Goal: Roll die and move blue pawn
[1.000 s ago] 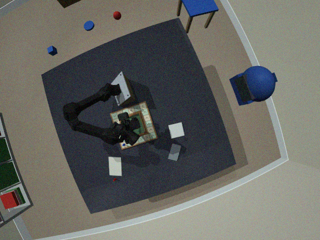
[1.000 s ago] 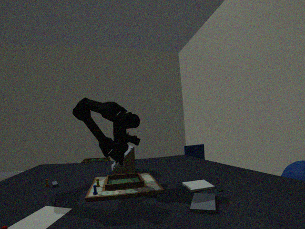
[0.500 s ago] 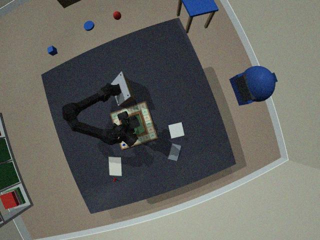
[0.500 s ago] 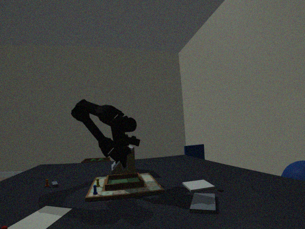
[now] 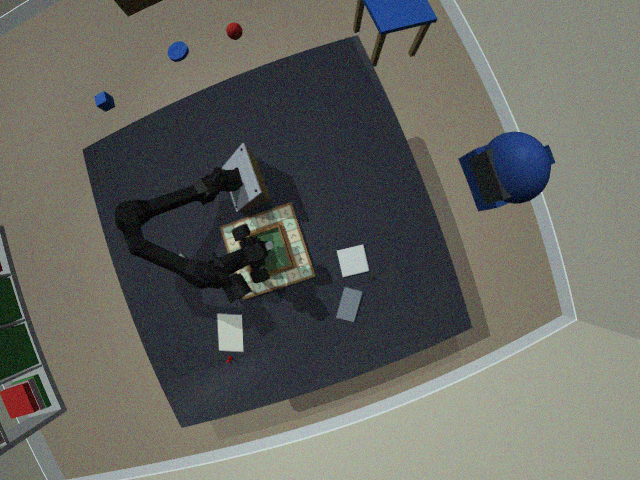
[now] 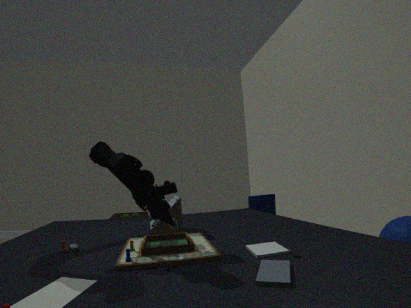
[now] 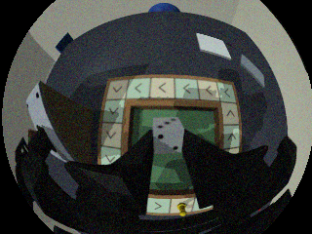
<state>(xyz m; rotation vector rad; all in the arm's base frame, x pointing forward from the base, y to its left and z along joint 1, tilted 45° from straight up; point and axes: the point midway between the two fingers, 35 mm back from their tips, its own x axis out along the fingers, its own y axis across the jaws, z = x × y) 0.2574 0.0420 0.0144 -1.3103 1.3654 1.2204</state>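
Now: gripper tip 14 cm to the left of the blue pawn, 13 cm short of it and 5 cm above it. From my gripper tip the other things lie so: green tray 7 cm below, 3 cm to the right, 1 cm ahead; then white die right at my gripper tip; then yellow pawn 14 cm to the right, 5 cm below, 4 cm ahead.
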